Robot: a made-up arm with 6 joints.
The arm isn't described. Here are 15 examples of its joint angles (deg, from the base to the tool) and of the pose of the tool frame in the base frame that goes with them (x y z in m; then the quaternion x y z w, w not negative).
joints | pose
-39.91 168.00 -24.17 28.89 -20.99 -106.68 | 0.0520 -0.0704 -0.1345 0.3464 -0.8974 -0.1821 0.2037
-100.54 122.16 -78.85 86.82 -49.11 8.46 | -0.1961 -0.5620 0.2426 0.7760 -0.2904 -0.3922 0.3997
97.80 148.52 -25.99 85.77 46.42 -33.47 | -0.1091 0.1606 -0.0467 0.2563 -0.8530 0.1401 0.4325
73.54 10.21 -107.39 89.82 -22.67 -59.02 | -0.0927 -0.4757 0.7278 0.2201 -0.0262 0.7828 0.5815
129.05 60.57 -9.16 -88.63 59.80 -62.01 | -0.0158 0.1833 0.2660 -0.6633 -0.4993 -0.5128 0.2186
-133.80 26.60 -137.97 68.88 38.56 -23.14 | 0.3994 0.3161 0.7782 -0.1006 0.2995 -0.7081 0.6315
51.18 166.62 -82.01 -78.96 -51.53 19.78 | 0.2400 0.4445 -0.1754 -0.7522 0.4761 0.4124 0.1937
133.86 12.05 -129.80 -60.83 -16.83 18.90 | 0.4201 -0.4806 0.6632 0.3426 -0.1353 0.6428 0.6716
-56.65 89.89 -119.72 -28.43 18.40 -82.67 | 0.2163 -0.3613 0.8096 -0.2062 0.5482 -0.8089 0.0514
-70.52 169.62 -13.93 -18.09 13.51 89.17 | -0.0129 0.0104 -0.0242 -0.7499 -0.2807 0.0344 0.5981
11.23 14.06 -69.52 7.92 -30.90 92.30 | -0.2079 -0.0499 0.7477 0.0187 -0.0316 0.8205 0.5705
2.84 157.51 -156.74 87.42 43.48 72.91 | 0.7794 0.1209 0.3345 -0.5791 -0.3917 -0.6989 0.1512
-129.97 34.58 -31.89 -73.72 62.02 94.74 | -0.1490 -0.0202 0.4524 0.7650 -0.1705 -0.6207 0.0222
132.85 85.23 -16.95 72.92 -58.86 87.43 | -0.0994 0.2506 0.2319 -0.2989 -0.7649 -0.5696 0.0337
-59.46 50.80 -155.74 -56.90 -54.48 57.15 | -0.1395 0.3966 0.8569 -0.5267 -0.1590 -0.4689 0.6909
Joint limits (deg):
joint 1: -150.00..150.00
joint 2: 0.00..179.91
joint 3: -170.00..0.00
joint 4: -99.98..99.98
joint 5: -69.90..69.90
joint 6: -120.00..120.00
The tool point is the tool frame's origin. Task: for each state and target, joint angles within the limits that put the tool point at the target. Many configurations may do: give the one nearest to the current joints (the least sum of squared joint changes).
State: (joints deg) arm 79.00 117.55 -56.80 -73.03 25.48 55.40
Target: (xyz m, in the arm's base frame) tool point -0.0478 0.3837 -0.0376
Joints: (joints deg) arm 102.29 136.20 -49.07 -71.78 17.91 55.40
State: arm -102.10 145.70 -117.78 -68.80 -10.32 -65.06
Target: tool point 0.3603 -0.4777 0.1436
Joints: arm -56.76 127.30 -74.25 -73.93 -20.19 -65.06
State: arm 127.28 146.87 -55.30 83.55 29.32 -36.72
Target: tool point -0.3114 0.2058 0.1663
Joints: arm 134.28 105.24 -38.96 79.95 42.37 -36.72
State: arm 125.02 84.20 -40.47 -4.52 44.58 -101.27
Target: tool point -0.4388 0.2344 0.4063
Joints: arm 150.00 95.59 -76.23 13.78 35.21 -101.27
